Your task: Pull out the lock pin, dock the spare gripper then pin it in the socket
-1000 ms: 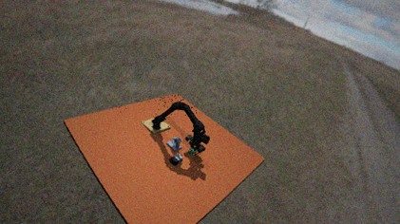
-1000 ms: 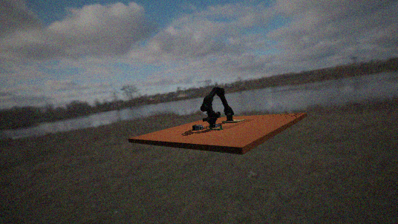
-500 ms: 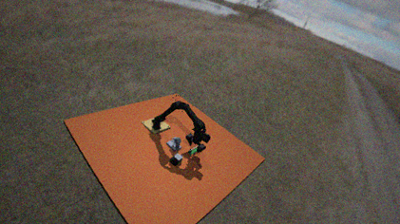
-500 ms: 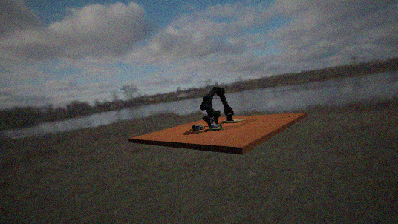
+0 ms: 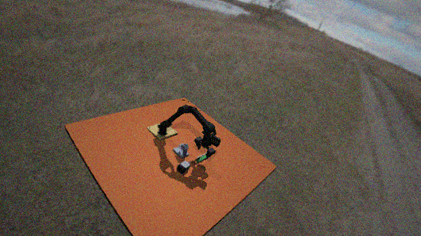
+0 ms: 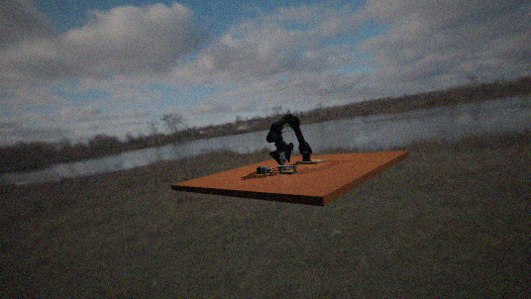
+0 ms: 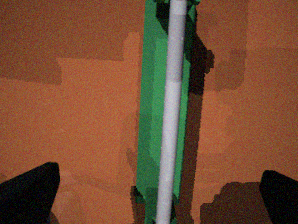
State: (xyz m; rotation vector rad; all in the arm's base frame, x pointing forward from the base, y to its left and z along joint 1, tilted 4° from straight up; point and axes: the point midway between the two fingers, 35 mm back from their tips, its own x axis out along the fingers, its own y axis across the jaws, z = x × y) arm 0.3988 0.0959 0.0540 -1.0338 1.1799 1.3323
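Right now my gripper tip is 4 cm above the green cradle and 2 cm to the right of it. Round my gripper tip: spare gripper: 19 cm to the right, 4 cm below, 1 cm ahead; then mount: 12 cm behind, 10 cm to the right, 1 cm below.
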